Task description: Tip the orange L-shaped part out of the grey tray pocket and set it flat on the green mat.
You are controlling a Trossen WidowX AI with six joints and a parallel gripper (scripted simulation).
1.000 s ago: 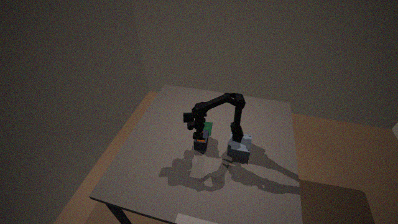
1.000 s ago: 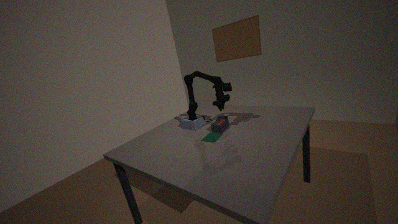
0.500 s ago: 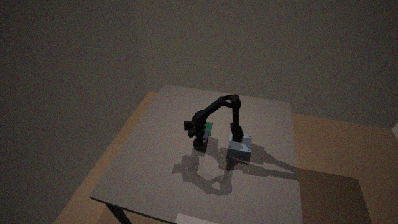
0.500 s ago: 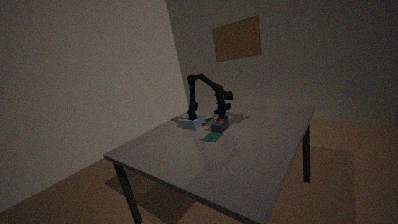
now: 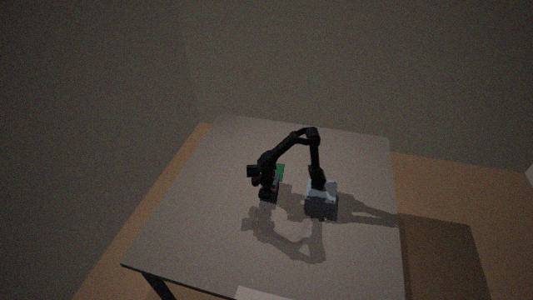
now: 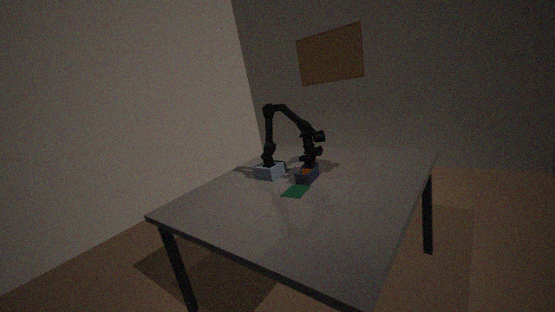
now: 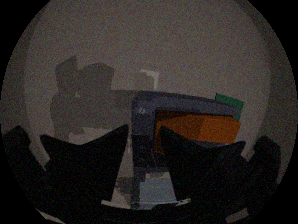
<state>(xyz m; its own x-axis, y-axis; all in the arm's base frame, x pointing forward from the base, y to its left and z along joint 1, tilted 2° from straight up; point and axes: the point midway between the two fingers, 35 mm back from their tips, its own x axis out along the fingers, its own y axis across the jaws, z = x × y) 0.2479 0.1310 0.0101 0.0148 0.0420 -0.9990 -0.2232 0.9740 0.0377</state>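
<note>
The orange L-shaped part is 6 cm to the right of my gripper tip. The rest, counted from my gripper tip: green mat: 22 cm to the right, 7 cm below, 4 cm ahead.
</note>
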